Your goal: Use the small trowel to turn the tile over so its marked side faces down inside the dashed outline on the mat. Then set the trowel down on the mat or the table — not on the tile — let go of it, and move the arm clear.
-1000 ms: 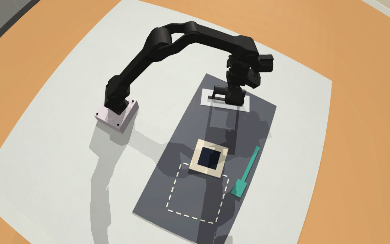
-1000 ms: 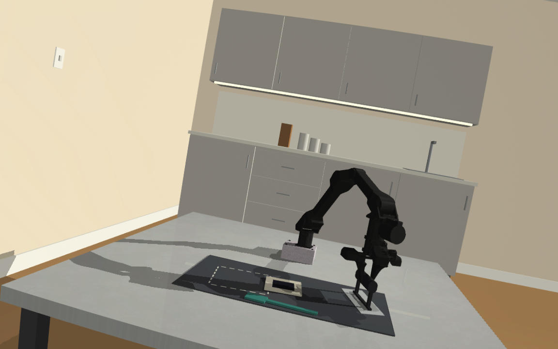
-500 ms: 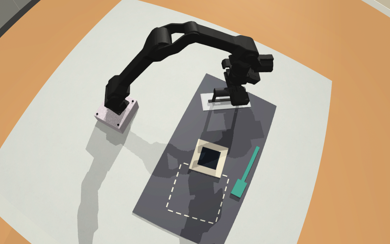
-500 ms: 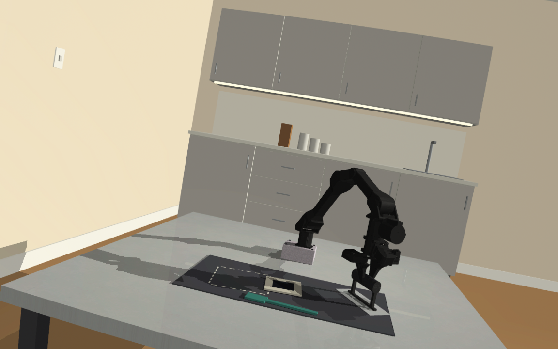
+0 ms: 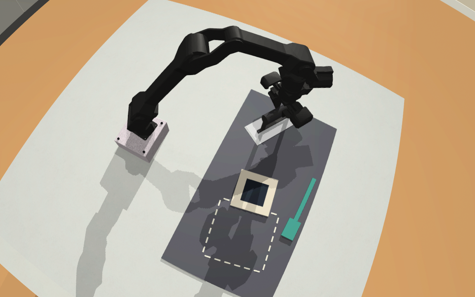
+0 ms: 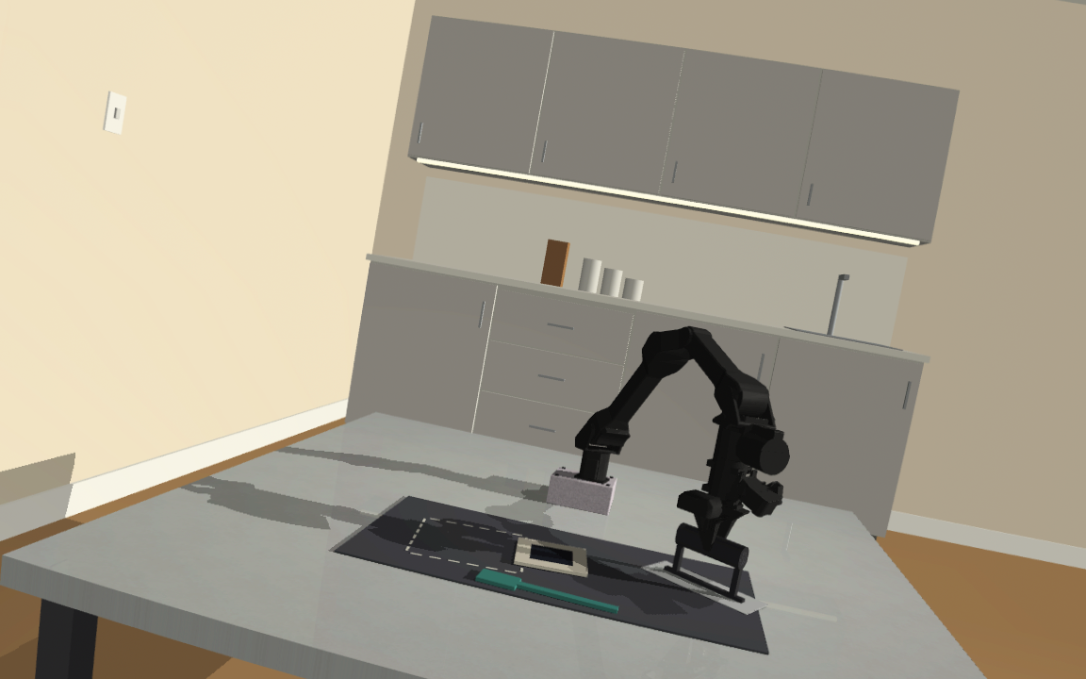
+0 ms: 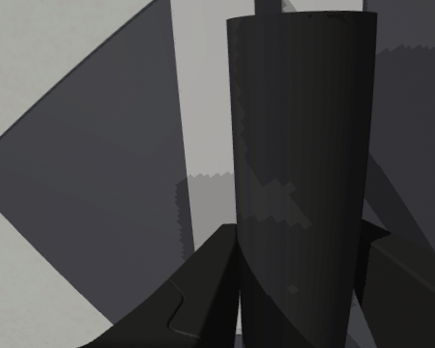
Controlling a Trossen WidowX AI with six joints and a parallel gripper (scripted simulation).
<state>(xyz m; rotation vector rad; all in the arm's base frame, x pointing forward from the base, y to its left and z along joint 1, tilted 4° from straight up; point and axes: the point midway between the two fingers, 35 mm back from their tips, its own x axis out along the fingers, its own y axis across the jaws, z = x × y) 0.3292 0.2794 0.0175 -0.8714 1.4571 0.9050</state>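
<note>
Right now my gripper tip is 3 cm above the black-handled float, 2 cm to the left of it and 1 cm past it. Also, from my gripper tip: cream tile: 25 cm to the right, 6 cm below, 6 cm ahead; then teal long-handled tool: 23 cm to the right, 21 cm ahead, 6 cm below; then dark mat: 23 cm to the right, 8 cm below, 7 cm ahead.
</note>
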